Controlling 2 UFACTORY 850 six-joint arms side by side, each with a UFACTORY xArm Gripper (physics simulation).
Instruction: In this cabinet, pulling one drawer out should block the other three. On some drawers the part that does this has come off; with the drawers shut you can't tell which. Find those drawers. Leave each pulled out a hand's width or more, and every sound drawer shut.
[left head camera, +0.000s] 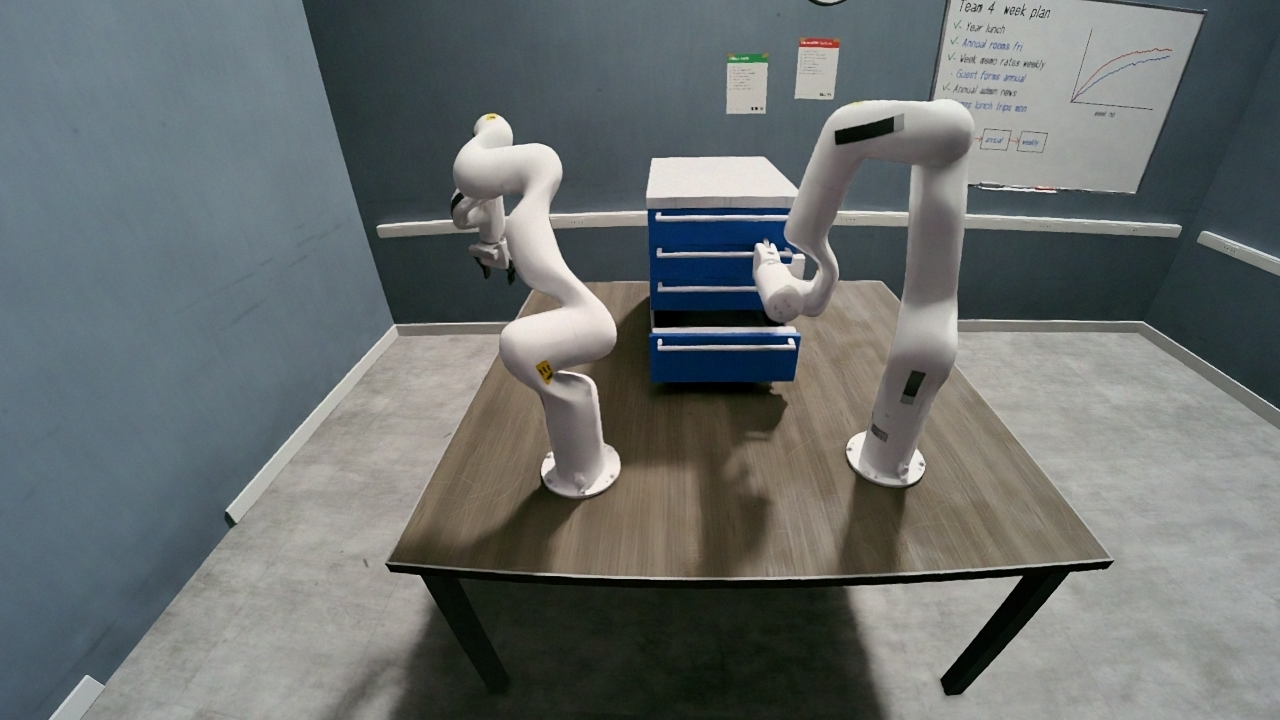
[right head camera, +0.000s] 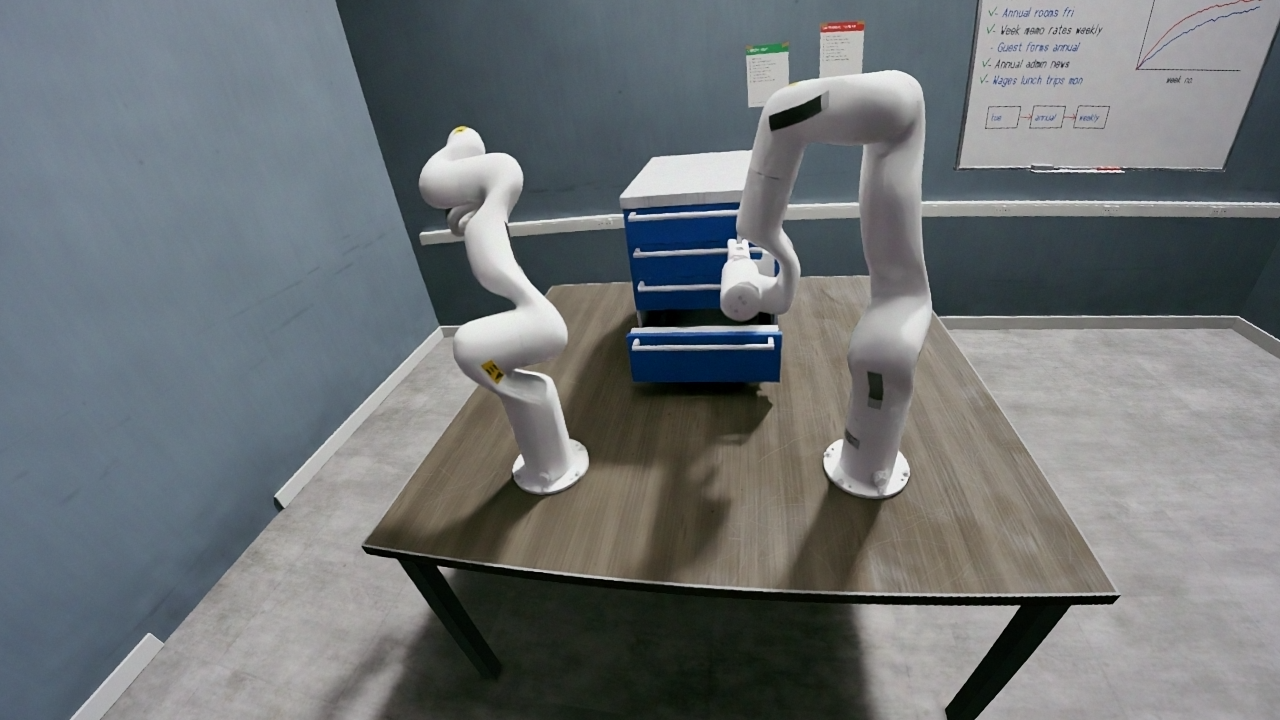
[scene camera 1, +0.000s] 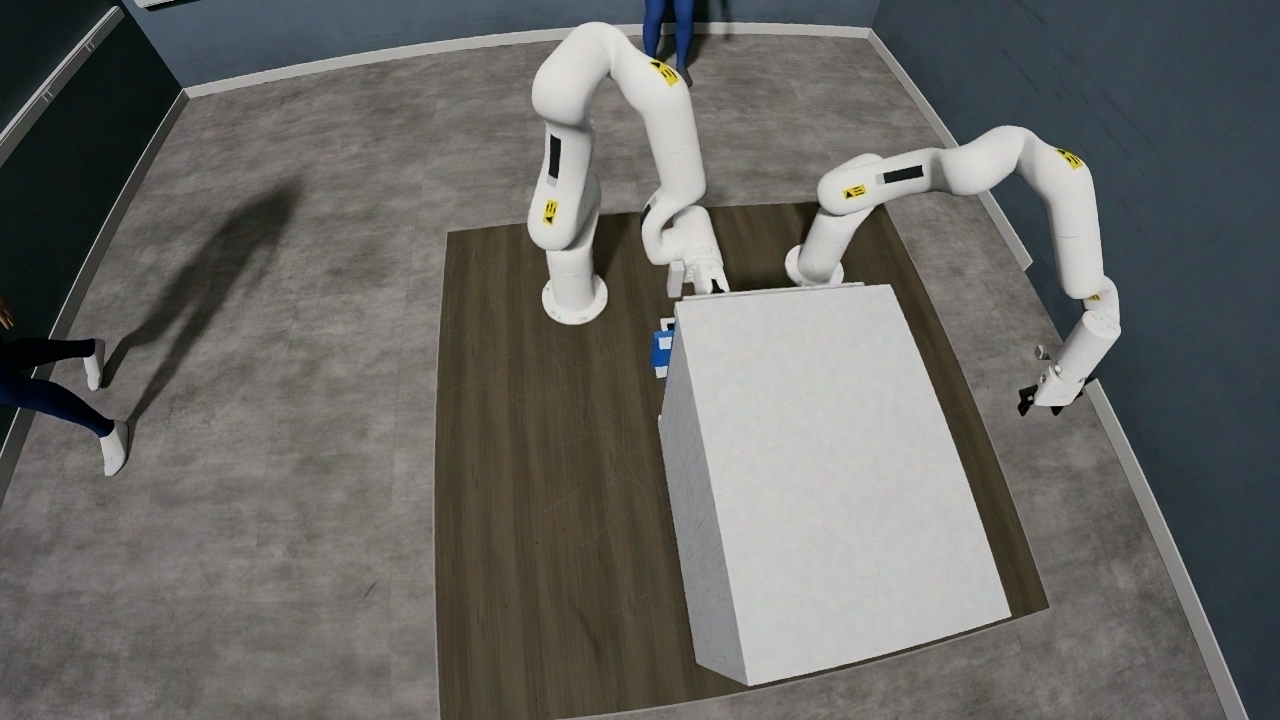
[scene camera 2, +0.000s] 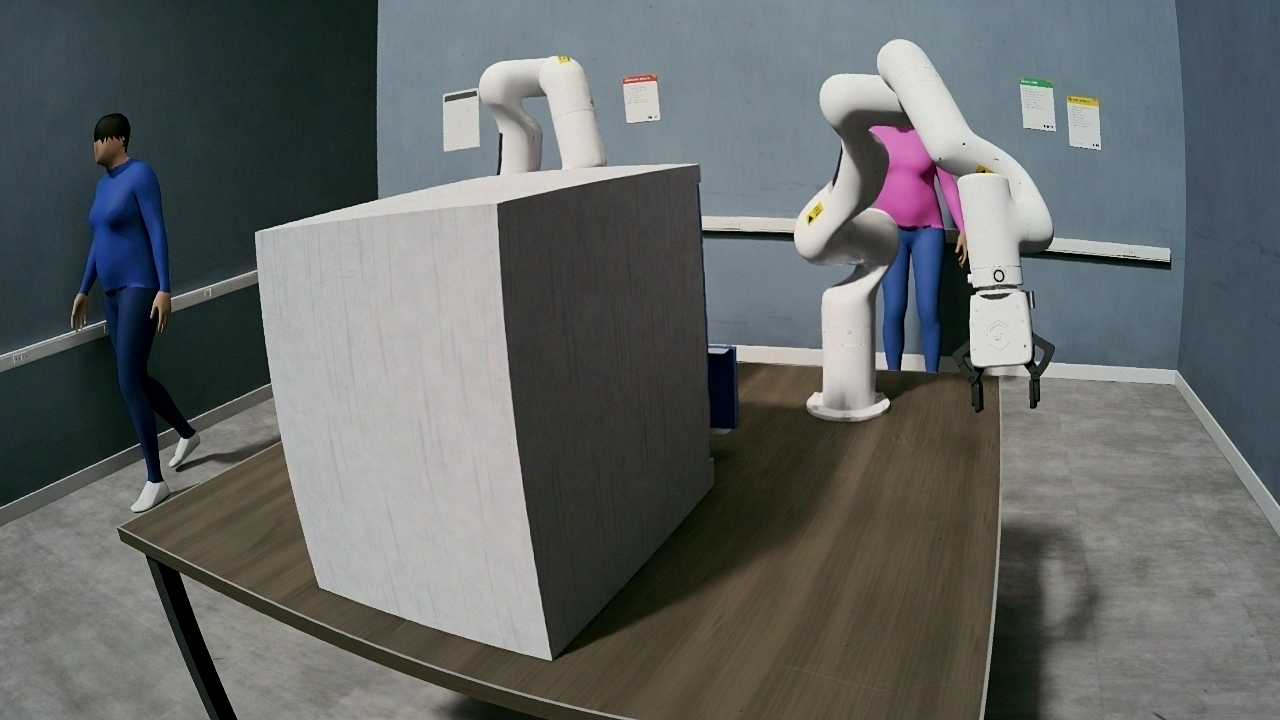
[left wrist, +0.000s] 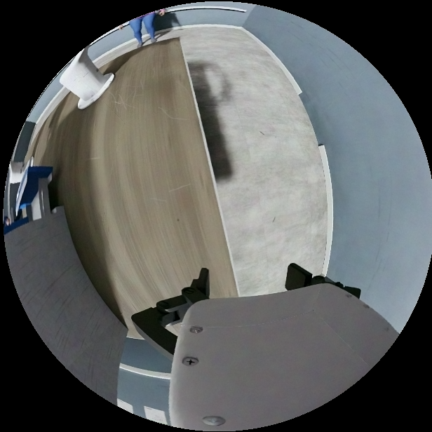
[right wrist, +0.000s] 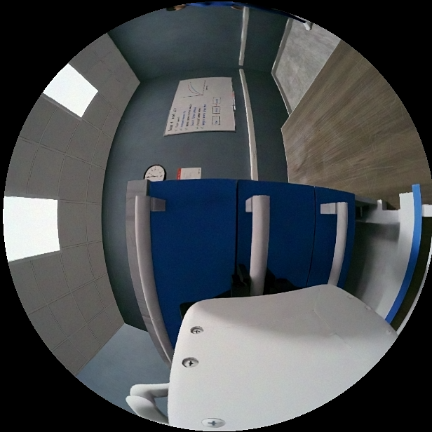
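Note:
The cabinet (left head camera: 716, 179) (right head camera: 680, 179) (scene camera 1: 832, 465) (scene camera 2: 608, 358) has four blue drawers. The bottom drawer (left head camera: 723, 365) (right head camera: 707, 365) (scene camera 1: 662, 351) (scene camera 2: 724, 389) stands pulled out, its inside partly showing. The top drawer (left head camera: 698, 234) (right wrist: 195, 235), second drawer (left head camera: 702, 268) (right wrist: 287, 230) and third drawer (left head camera: 698, 301) (right wrist: 325, 240) look shut and flush. My right gripper (left head camera: 767, 245) (scene camera 1: 718, 286) (right wrist: 249, 275) is shut on the second drawer's handle (right wrist: 259, 240), near the handle's right end in the left head camera. My left gripper (left head camera: 497, 274) (scene camera 1: 1041, 408) (scene camera 2: 1006, 395) (left wrist: 249, 279) is open and empty, high beside the cabinet, far from the drawers.
The cabinet stands at the back of the wooden table (left head camera: 680, 528) (scene camera 2: 850, 573). My right wrist hangs in front of the upper drawers, above the open bottom drawer. A side wall (scene camera 1: 1118, 223) is close to my left arm. Two people (scene camera 2: 129, 232) (scene camera 2: 911, 183) stand beyond the table.

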